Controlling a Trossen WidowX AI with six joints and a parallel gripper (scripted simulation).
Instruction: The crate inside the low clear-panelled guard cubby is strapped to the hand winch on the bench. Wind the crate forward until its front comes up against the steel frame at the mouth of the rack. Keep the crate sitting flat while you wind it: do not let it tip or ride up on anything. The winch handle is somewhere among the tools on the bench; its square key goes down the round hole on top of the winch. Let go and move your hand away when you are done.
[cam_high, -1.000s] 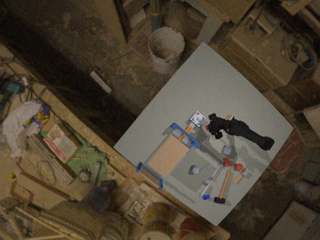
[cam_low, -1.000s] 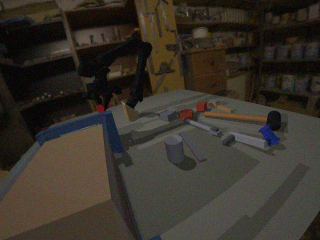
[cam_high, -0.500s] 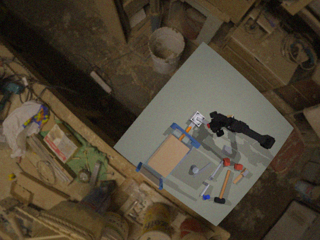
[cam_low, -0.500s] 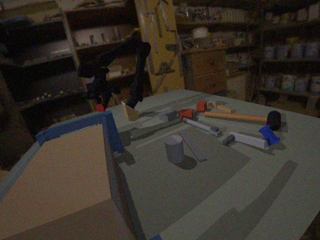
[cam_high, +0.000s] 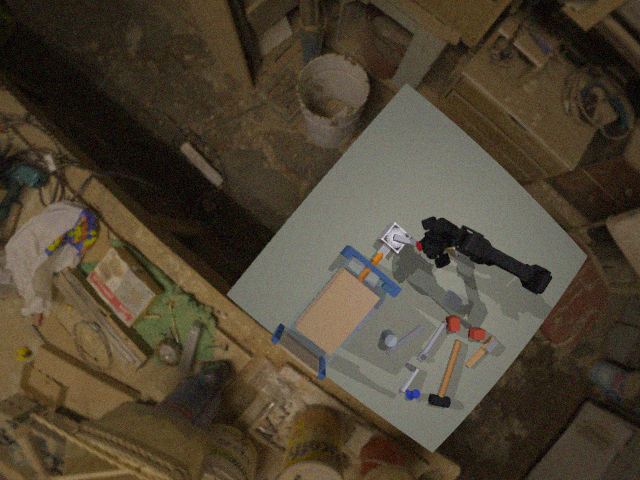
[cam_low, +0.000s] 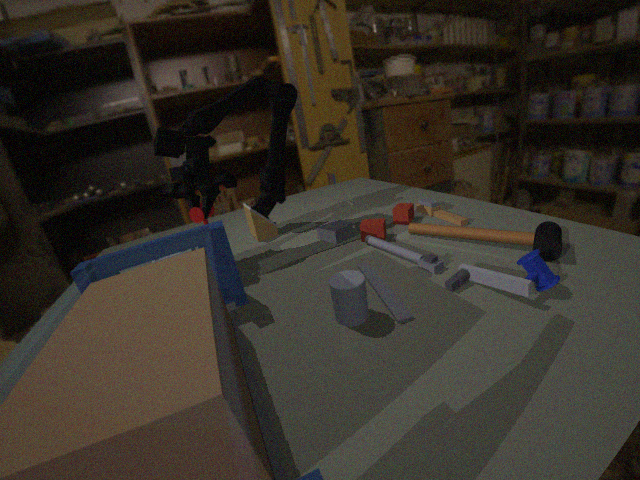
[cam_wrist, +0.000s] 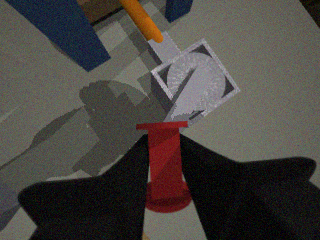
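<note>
My gripper tip is now 1 cm short of the red-knobbed handle, 3 cm to the left of it and 3 cm above it. Also, from my gripper tip: grey winch (3 cm ahead, 9 cm to the right, 10 cm below); then blue steel frame (20 cm ahead, 6 cm to the right, 3 cm below); then red knob (1 cm behind, 1 cm to the left).
</note>
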